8 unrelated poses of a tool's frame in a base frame.
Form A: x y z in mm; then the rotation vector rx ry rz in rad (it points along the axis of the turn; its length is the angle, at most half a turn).
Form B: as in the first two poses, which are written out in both.
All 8 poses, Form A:
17 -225 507 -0.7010 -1.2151 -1.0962
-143 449 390 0.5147 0.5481 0.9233
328 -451 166 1.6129 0.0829 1.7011
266 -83 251 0.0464 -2.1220 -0.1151
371 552 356 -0.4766 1.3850 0.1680
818 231 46 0.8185 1.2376 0.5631
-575 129 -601 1.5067 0.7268 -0.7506
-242 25 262 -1.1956 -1.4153 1.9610
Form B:
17 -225 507 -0.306 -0.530 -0.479 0.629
-143 449 390 0.242 0.258 0.435 0.828
328 -451 166 0.634 0.033 0.669 0.388
266 -83 251 0.019 -0.872 -0.047 0.486
371 552 356 -0.217 0.631 0.077 0.740
818 231 46 0.368 0.556 0.253 0.701
-575 129 -601 0.652 0.315 -0.325 0.608
-242 25 262 -0.432 -0.512 0.709 0.220

